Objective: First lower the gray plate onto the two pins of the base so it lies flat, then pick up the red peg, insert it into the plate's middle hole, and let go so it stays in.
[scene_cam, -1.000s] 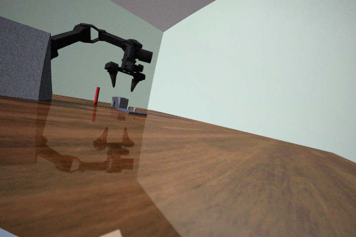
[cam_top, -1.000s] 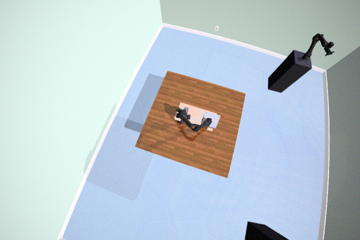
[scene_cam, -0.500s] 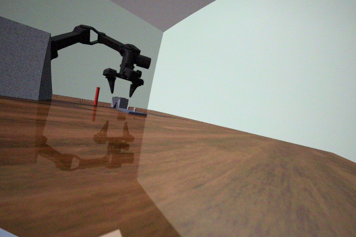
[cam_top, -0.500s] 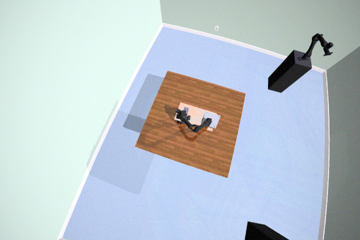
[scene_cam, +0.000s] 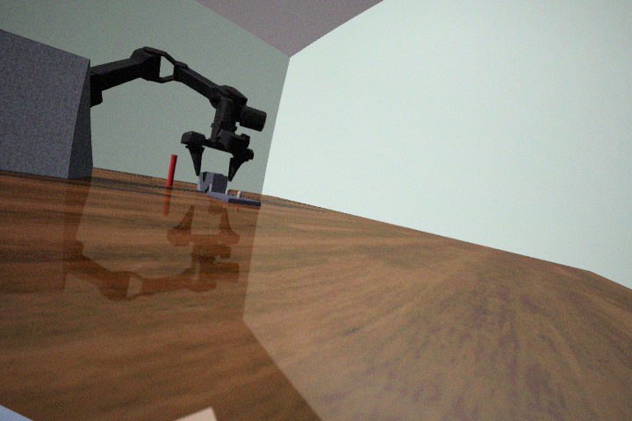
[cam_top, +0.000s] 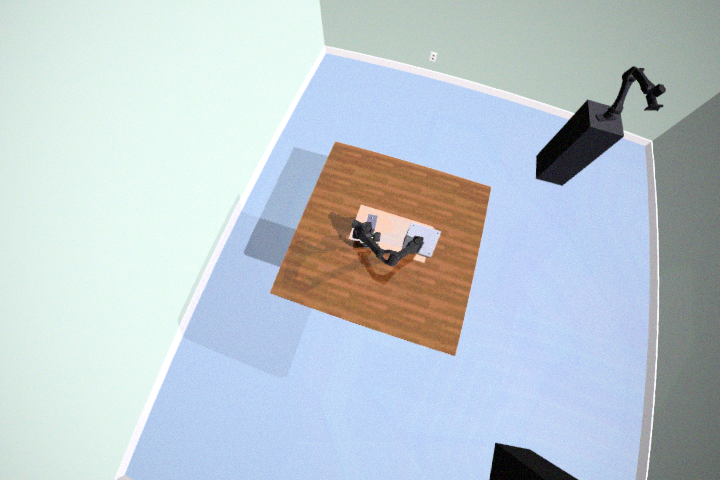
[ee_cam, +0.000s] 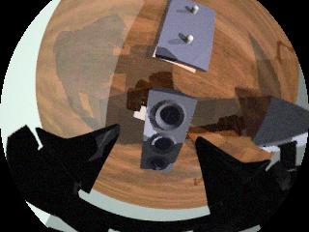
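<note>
Now: the gray plate right at my gripper tip. From my gripper tip the other things lie so: base (15 cm to the right, 3 cm below); then red peg (10 cm behind, 5 cm to the left).
</note>
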